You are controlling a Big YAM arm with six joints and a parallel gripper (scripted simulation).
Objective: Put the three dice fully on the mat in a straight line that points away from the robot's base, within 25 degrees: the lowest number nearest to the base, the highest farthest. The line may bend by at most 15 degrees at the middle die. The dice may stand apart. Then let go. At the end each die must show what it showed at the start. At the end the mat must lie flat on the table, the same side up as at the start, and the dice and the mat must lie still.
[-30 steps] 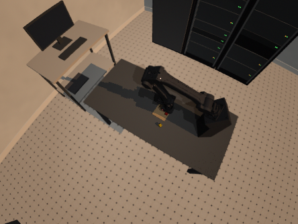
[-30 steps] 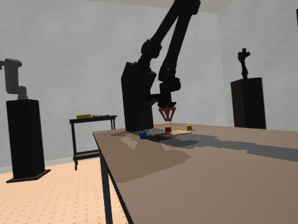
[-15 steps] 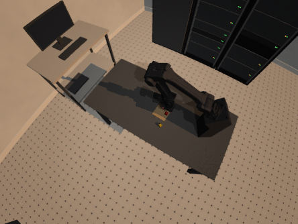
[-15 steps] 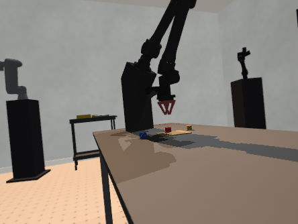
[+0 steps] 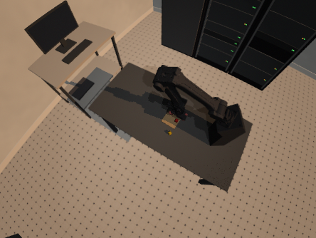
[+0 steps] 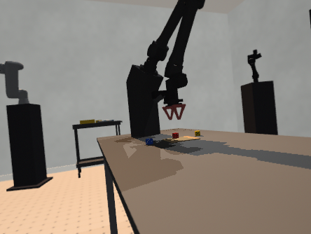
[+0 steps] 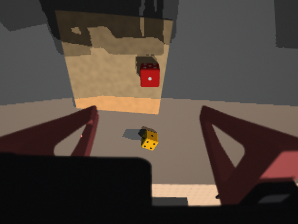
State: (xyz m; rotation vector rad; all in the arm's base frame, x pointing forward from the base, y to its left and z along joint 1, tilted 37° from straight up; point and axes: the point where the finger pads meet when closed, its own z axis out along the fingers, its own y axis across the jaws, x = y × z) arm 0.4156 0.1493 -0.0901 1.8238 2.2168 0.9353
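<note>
My gripper is now 140 mm to the left of the blue die, 100 mm short of it and 90 mm above it. Round my hand: tan mat: 100 mm below, 50 mm ahead, 10 mm to the left; then yellow die: 120 mm to the left, 90 mm below, 40 mm behind; then red die: 90 mm below.
</note>
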